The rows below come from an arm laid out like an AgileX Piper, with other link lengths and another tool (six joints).
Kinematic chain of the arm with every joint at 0, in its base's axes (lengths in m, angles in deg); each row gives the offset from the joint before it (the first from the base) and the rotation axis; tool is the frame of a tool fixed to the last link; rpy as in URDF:
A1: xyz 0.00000 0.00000 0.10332 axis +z
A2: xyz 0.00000 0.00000 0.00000 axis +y
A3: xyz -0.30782 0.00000 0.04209 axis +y
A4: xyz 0.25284 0.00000 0.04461 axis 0.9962 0 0.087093
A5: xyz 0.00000 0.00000 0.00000 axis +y
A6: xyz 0.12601 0.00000 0.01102 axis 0.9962 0 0.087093
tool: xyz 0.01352 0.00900 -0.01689 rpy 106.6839 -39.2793 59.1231
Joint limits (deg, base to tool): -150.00..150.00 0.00..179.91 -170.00..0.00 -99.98..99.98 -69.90..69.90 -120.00..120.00
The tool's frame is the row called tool.
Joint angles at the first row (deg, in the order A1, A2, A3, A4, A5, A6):
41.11 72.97 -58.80 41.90 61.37 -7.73
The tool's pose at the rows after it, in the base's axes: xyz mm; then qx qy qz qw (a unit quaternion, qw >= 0):
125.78, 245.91, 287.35, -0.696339, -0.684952, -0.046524, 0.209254
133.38, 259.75, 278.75, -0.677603, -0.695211, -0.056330, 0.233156
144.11, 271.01, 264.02, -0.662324, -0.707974, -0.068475, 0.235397
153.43, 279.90, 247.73, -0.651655, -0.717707, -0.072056, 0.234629
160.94, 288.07, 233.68, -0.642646, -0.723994, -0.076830, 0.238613
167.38, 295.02, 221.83, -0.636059, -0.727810, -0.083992, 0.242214
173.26, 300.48, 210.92, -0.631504, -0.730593, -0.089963, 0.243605
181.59, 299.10, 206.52, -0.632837, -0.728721, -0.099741, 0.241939
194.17, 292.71, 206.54, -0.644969, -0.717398, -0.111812, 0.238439
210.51, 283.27, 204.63, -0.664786, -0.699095, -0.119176, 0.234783
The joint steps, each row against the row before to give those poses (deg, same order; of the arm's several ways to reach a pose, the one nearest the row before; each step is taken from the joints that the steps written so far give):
0.00 3.78 0.00 8.41 -0.90 -8.22
0.00 3.58 0.00 5.45 -0.77 -6.60
0.00 3.74 0.00 3.16 -1.43 -6.71
0.00 3.56 0.00 2.14 -1.01 -5.27
0.00 3.16 0.00 2.61 -0.76 -4.84
0.00 2.62 0.00 2.54 -0.77 -4.33
-0.05 2.30 -0.04 2.03 -0.68 -3.66
-1.18 0.92 0.00 1.09 -0.20 -2.48
-2.22 0.07 0.00 0.62 -0.35 -1.11
-2.93 0.36 -0.01 0.38 -0.40 -0.40

